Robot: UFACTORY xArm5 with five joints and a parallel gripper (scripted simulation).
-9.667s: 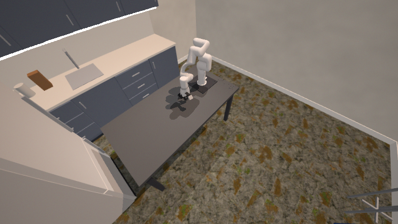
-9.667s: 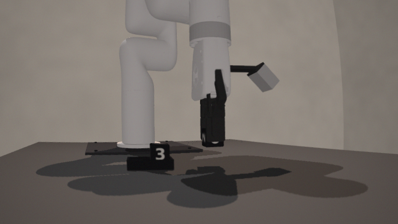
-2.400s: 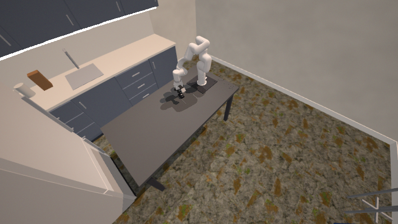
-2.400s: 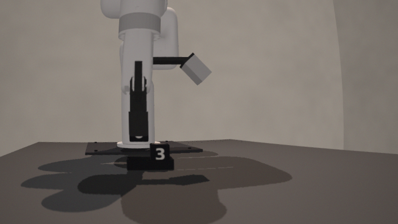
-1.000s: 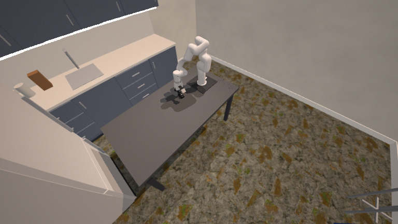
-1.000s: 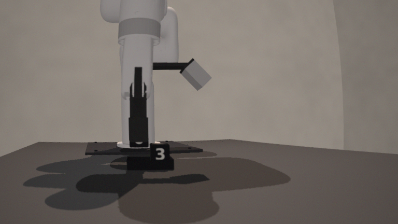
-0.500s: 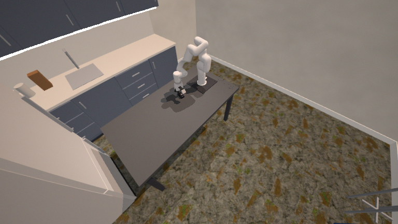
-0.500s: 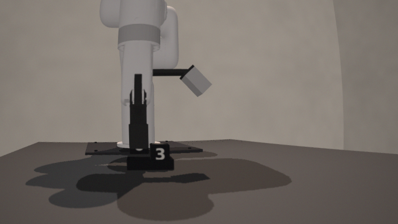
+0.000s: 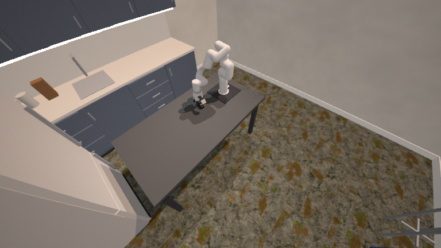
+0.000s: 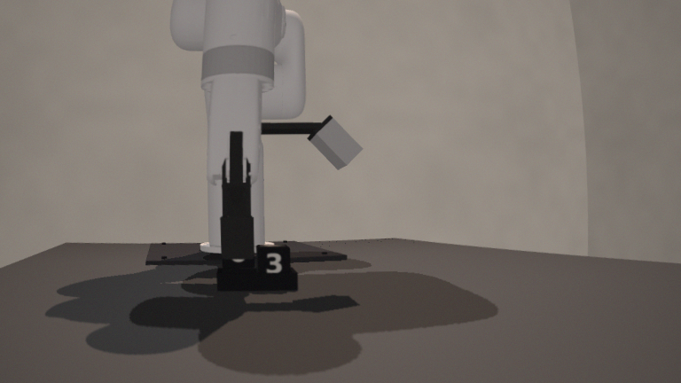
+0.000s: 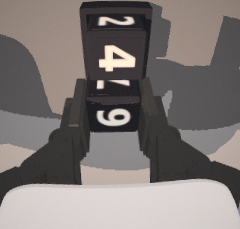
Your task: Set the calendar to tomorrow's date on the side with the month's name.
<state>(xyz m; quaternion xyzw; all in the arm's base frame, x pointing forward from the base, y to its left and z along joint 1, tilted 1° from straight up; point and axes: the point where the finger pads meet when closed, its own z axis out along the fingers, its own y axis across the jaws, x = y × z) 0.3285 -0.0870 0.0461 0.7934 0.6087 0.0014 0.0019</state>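
Now: the black calendar tray 4 cm below my hand, 2 cm to the left of it and 1 cm ahead of it.
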